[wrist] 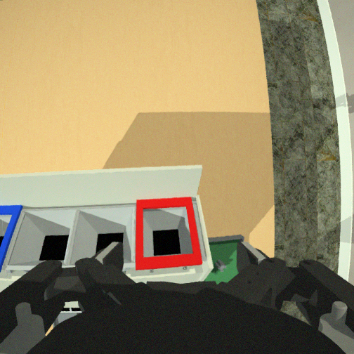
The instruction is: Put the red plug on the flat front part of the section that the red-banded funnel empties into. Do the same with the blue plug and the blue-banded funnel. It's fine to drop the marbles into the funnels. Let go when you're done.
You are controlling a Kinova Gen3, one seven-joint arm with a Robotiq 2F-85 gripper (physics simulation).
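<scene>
The red-banded funnel [164,203] is at the lower middle of the wrist view, the right-end opening of a pale box with a dark square hole at its bottom. No marble shows in it. The blue-banded funnel [10,209] is cut off at the left edge. My gripper [179,255] is wide open and empty, with its fingertips on either side of the lower part of the red band, seen from above. The red plug, the blue plug and the flat front parts of the sections do not show clearly; the gripper body covers the lower part of the view.
Two unbanded funnels [42,222] [105,220] lie between the banded ones. A pale raised panel [100,186] runs along the box's far side. A green tray [231,252] with a small grey piece [220,265] is right of the box. The tan table [125,60] ends at the right, beside mottled flooring.
</scene>
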